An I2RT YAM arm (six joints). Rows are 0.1 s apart.
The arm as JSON. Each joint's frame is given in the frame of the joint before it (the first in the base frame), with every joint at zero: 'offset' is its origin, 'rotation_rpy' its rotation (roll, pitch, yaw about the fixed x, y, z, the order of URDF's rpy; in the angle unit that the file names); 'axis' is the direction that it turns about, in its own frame. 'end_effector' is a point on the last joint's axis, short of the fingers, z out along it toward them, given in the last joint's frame.
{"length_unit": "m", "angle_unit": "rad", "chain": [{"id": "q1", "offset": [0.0, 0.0, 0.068], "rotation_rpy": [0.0, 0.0, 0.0], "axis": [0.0, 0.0, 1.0]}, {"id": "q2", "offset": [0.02, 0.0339, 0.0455], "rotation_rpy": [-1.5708, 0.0, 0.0], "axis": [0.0, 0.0, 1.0]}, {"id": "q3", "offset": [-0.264, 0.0, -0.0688], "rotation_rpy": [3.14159, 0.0, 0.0], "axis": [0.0, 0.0, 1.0]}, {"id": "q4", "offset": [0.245, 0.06, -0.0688], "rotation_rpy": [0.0, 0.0, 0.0], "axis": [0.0, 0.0, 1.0]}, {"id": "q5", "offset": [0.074, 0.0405, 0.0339], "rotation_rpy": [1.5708, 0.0, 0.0], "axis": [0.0, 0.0, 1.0]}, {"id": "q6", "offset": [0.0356, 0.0, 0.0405], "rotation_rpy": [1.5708, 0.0, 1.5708], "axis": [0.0, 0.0, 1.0]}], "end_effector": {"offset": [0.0, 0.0, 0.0], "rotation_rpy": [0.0, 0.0, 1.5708]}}
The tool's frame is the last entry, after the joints.
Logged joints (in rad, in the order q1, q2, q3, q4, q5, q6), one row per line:
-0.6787 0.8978 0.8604 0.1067 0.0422 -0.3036
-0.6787 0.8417 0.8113 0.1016 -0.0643 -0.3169
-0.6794 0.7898 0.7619 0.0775 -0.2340 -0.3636
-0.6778 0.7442 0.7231 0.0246 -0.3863 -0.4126
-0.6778 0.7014 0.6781 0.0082 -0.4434 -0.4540
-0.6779 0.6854 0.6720 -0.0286 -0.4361 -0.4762
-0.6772 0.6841 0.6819 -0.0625 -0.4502 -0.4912
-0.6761 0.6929 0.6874 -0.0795 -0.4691 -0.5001
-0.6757 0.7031 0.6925 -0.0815 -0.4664 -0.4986
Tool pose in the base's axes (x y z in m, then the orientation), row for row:
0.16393 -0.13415 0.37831 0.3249 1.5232 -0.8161
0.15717 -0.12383 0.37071 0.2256 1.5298 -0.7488
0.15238 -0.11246 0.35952 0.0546 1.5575 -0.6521
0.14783 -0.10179 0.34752 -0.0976 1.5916 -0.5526
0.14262 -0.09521 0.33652 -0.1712 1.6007 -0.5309
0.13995 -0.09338 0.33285 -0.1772 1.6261 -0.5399
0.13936 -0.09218 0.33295 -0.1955 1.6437 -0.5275
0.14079 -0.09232 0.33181 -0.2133 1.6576 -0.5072
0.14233 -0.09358 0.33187 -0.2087 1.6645 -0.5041
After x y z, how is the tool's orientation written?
As a rotation vector, in radians.
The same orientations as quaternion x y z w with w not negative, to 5 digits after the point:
0.14232 0.66721 -0.35748 0.63780
0.09943 0.67423 -0.33002 0.65316
0.02417 0.68939 -0.28864 0.66396
-0.04321 0.70467 -0.24466 0.66462
-0.07571 0.70791 -0.23479 0.66182
-0.07805 0.71620 -0.23779 0.65148
-0.08591 0.72232 -0.23181 0.64586
-0.09360 0.72740 -0.22257 0.64233
-0.09151 0.72986 -0.22104 0.64037

